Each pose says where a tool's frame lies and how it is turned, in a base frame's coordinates. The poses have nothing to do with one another.
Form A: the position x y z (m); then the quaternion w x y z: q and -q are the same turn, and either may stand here.
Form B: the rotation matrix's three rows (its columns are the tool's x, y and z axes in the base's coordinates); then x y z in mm. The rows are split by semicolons. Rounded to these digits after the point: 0 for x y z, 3 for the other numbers.
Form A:
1: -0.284 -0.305 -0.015 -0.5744 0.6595 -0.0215 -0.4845
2: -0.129 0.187 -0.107 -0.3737 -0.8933 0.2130 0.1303
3: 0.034 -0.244 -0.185 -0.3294 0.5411 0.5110 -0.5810
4: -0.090 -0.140 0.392 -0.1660 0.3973 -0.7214 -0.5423
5: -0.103 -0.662 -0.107 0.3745 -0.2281 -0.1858 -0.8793
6: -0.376 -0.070 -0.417 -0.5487 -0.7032 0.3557 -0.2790
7: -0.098 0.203 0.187 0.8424 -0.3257 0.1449 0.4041
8: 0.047 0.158 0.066 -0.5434 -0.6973 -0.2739 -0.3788
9: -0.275 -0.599 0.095 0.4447 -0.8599 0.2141 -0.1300
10: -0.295 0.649 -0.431 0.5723 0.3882 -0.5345 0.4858
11: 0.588 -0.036 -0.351 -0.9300 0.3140 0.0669 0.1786
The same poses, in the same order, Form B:
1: 0.530 -0.585 -0.614; 0.528 -0.339 0.778; -0.664 -0.737 0.129; -284 -305 -15
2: 0.875 -0.283 -0.392; -0.478 -0.630 -0.612; -0.074 0.723 -0.687; -129 187 -107
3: -0.197 0.170 -0.965; 0.936 -0.261 -0.237; -0.292 -0.950 -0.108; 34 -244 -185
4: -0.629 -0.753 -0.191; -0.393 0.096 0.914; -0.670 0.651 -0.357; -90 -140 392
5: -0.615 0.743 0.262; -0.574 -0.650 0.498; 0.540 0.156 0.827; -103 -662 -107
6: 0.591 -0.806 0.002; -0.194 -0.145 -0.970; 0.783 0.573 -0.242; -376 -70 -417
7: 0.631 -0.775 -0.019; 0.586 0.461 0.666; -0.507 -0.432 0.746; -98 203 187
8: 0.563 -0.030 0.826; 0.794 -0.259 -0.550; 0.231 0.965 -0.122; 47 158 66
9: 0.875 -0.253 0.414; -0.484 -0.513 0.709; 0.033 -0.821 -0.571; -275 -599 95
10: -0.043 -0.971 -0.235; 0.141 0.227 -0.964; 0.989 -0.075 0.127; -295 649 -431
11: 0.927 0.374 -0.012; -0.290 0.739 0.608; 0.237 -0.560 0.794; 588 -36 -351
